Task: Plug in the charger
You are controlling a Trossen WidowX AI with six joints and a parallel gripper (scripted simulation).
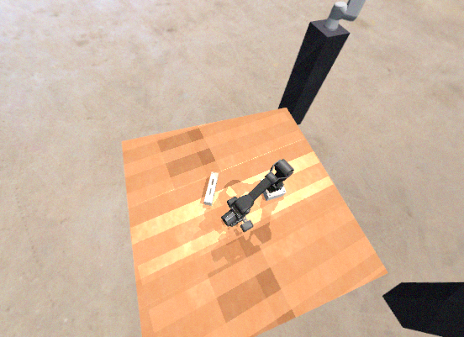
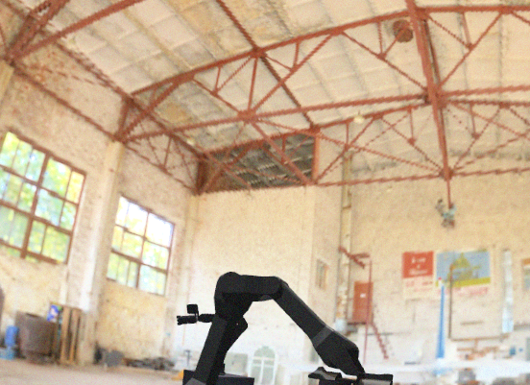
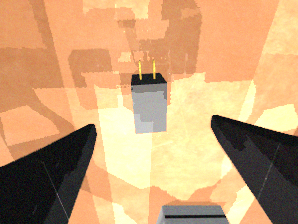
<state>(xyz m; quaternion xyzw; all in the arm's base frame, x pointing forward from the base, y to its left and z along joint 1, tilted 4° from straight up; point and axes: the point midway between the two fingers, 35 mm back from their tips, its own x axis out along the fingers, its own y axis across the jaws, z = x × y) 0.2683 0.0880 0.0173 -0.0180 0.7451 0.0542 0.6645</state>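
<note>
The grey charger lies 20 mm ahead of my gripper tip and 40 mm below it.
</note>
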